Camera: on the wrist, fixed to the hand. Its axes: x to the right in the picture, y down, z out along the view.
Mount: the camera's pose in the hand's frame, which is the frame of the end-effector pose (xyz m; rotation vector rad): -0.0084 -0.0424 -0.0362 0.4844 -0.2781 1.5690
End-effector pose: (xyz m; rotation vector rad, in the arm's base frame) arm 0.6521 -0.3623 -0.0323 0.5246 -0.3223 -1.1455
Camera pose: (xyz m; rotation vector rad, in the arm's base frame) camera 0.6340 -0.3595 -0.0856 0.3496 -1.0250 0.4192
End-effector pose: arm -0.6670 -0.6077 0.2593 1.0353 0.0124 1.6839
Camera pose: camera -0.6566 -0.5804 0.2111 -1.3951 0.5982 -2.2326
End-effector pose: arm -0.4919 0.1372 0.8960 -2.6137 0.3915 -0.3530
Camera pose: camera -0.5020 0.1611 0.9461 -1.2416 1.7228 0.4029
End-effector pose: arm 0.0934 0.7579 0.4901 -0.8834 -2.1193 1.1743
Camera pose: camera 0.1132 0.7529 0.5426 1.8955 0.6974 -2.0122
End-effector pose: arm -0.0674 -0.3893 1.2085 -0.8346 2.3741 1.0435
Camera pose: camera -0.0376 -0.4368 1.2145 1.4738 2.5538 0.7625
